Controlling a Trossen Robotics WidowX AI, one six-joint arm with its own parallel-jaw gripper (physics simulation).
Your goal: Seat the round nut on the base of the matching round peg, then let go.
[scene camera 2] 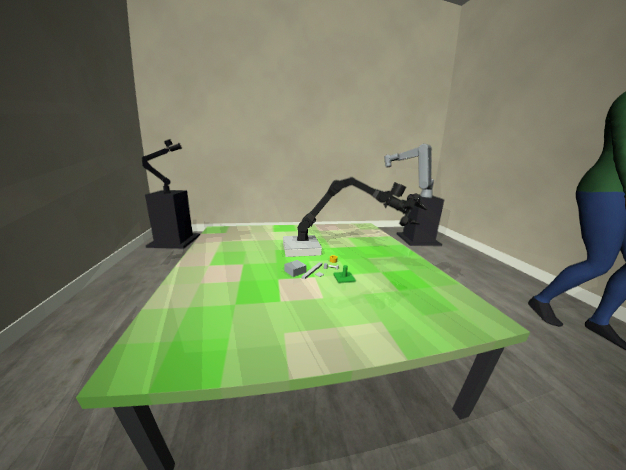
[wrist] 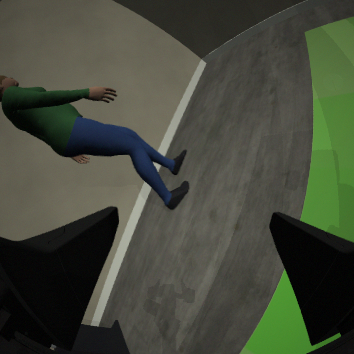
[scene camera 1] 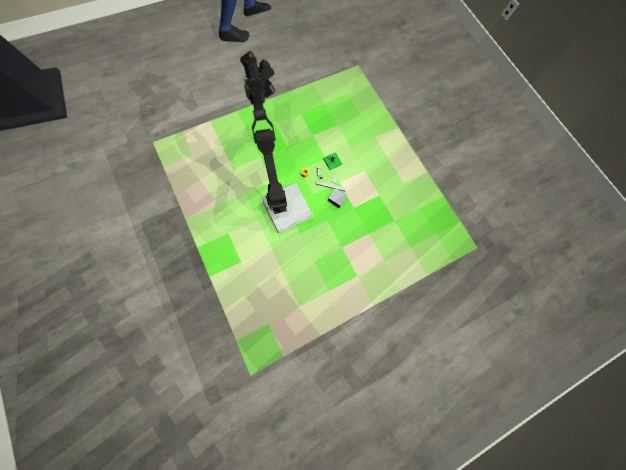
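The orange round nut (scene camera 1: pixel 301 173) (scene camera 2: pixel 333 260) lies on the table near the robot's base, apart from the peg. The green square base (scene camera 1: pixel 327 162) (scene camera 2: pixel 344 278) carries a short upright peg (scene camera 2: pixel 345 270) and stands a little farther from the robot than the nut. My gripper (scene camera 2: pixel 417 212) (wrist: pixel 197 218) is open and empty. It is raised well above and away from the nut and peg, near the table's edge, and in the wrist view its fingers stand wide apart. The nut and peg do not show in the wrist view.
A grey box (scene camera 1: pixel 337 197) (scene camera 2: pixel 295 268), a thin bar (scene camera 1: pixel 330 186) (scene camera 2: pixel 312 270) and several small grey pieces lie beside the nut and peg. My arm stands on a white block (scene camera 1: pixel 295 212) (scene camera 2: pixel 302 247). A person (scene camera 2: pixel 601 217) (wrist: pixel 100 137) stands beyond the table.
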